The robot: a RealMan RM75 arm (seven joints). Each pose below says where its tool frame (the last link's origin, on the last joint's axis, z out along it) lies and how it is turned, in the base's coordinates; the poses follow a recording.
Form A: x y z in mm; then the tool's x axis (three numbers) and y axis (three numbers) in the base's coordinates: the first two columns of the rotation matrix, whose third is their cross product.
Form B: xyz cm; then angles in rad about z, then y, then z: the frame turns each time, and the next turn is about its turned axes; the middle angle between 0 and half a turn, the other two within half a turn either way. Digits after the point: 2 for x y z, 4 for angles.
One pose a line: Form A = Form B
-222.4, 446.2, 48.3, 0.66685, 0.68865, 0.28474, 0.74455, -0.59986, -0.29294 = -22.24, 44.62, 4.83, 1.6466, 2.7208, -2.3420
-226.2, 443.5, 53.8, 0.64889, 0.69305, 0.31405, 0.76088, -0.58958, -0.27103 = -22.62, 44.35, 5.38, 1.5773, 2.7138, -2.4296
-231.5, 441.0, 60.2, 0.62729, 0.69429, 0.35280, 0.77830, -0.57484, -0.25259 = -23.15, 44.10, 6.02, 1.5075, 2.6928, -2.5202
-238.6, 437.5, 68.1, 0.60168, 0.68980, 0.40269, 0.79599, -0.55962, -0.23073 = -23.86, 43.75, 6.81, 1.4277, 2.6590, -2.6213
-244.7, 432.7, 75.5, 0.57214, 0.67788, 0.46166, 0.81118, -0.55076, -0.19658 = -24.47, 43.27, 7.55, 1.3272, 2.6159, -2.7390
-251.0, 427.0, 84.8, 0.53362, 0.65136, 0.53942, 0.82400, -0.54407, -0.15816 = -25.10, 42.70, 8.48, 1.2251, 2.5446, -2.8564
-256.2, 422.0, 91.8, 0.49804, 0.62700, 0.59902, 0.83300, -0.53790, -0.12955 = -25.62, 42.20, 9.18, 1.1667, 2.4819, -2.9286
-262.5, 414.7, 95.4, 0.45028, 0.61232, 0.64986, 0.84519, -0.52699, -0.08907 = -26.25, 41.47, 9.54, 1.1164, 2.4262, -3.0054
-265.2, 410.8, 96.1, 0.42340, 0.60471, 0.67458, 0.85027, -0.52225, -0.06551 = -26.52, 41.08, 9.61, 1.0913, 2.3969, -3.0448
